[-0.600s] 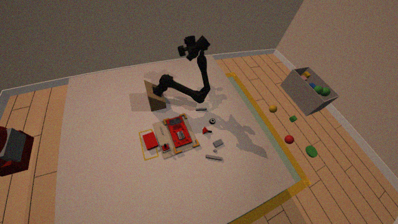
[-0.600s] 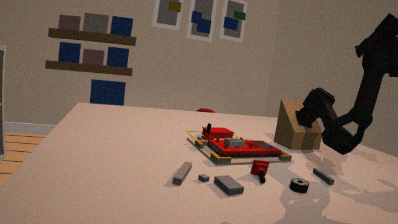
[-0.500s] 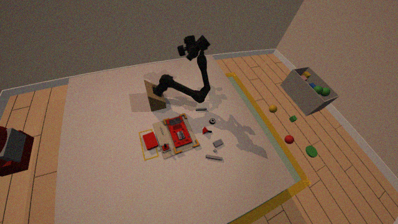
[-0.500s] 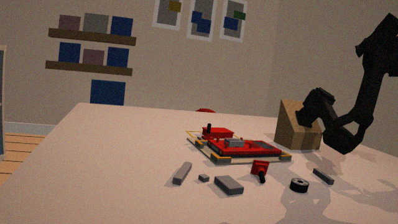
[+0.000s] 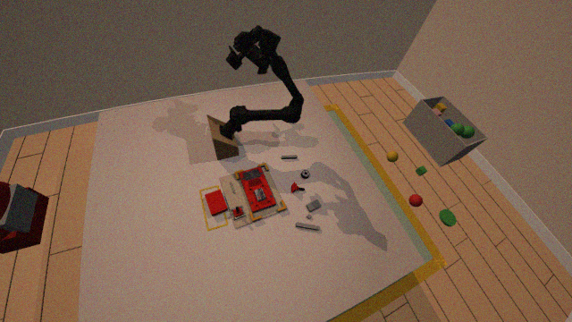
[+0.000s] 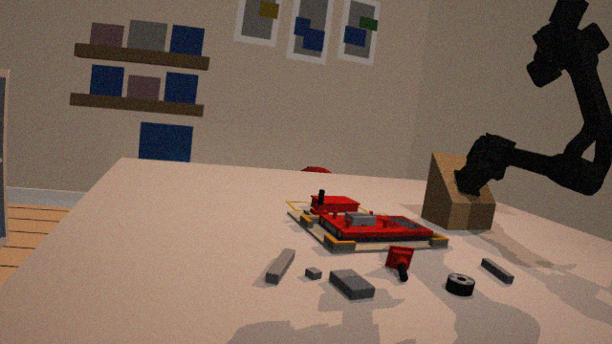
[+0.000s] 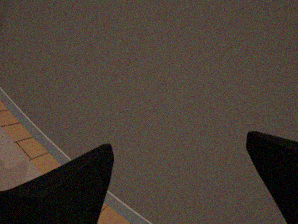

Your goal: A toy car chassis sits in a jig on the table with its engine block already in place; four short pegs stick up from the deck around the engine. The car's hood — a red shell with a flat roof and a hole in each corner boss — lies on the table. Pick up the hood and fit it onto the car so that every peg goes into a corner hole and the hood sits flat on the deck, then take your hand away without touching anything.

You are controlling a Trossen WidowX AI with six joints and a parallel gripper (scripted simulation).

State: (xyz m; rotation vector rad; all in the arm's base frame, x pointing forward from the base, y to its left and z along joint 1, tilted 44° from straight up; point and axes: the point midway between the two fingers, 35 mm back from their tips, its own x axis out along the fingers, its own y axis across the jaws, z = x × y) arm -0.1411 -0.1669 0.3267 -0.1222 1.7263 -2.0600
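My gripper tip is 520 mm short of the red hood, 170 mm to the left of it and 420 mm above it. From my gripper tip the other things lie so: grey engine block: 520 mm ahead, 30 mm to the left, 410 mm below; then black wheel: 450 mm ahead, 260 mm to the left, 430 mm below.
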